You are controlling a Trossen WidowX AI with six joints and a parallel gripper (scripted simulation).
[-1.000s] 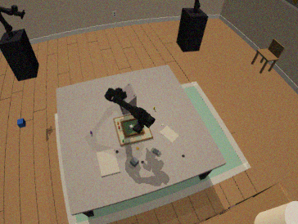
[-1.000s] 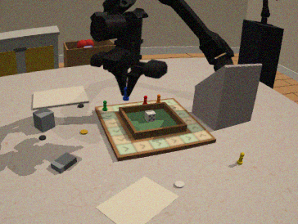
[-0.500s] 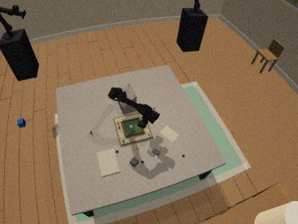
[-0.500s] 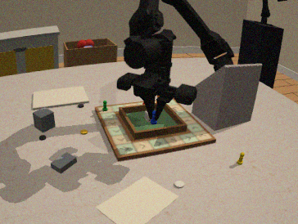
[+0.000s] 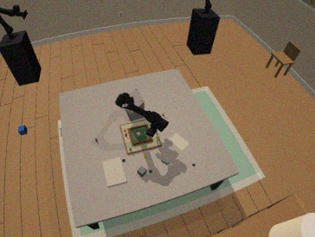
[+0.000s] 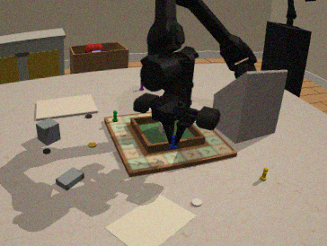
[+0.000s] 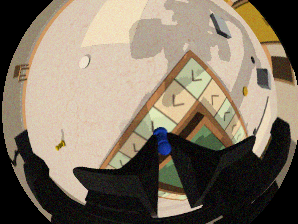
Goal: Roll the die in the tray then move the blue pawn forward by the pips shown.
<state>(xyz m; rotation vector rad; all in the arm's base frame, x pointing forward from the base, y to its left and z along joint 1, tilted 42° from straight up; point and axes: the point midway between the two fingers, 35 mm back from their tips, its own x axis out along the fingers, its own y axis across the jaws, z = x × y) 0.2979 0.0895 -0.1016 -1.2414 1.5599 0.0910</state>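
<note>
My gripper tip is 12 cm to the left of the green tray, 5 cm above it and 3 cm past it. From my gripper tip the other things lie so: blue pawn 1 cm above; yellow pawn 19 cm behind, 13 cm to the left, 4 cm below; white die 13 cm to the right, 3 cm below, 3 cm behind.
</note>
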